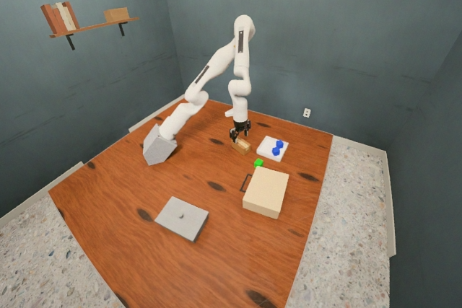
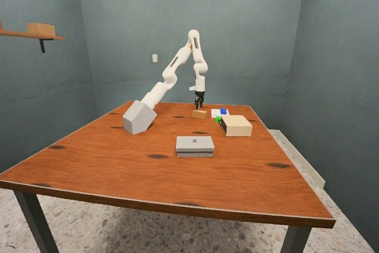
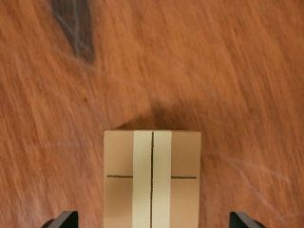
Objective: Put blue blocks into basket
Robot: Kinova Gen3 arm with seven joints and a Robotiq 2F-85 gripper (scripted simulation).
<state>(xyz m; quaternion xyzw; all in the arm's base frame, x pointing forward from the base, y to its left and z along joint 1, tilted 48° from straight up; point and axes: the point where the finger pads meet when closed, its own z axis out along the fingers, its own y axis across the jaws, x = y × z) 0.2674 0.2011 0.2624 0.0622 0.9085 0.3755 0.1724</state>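
My hand is 50 mm above the small box. The rest, counted from my hand: white basket: 140 mm ahead, 130 mm to the left, 70 mm below; then green block: 170 mm ahead, 70 mm below, 20 mm to the right; then red block: 70 mm below, 30 mm ahead.
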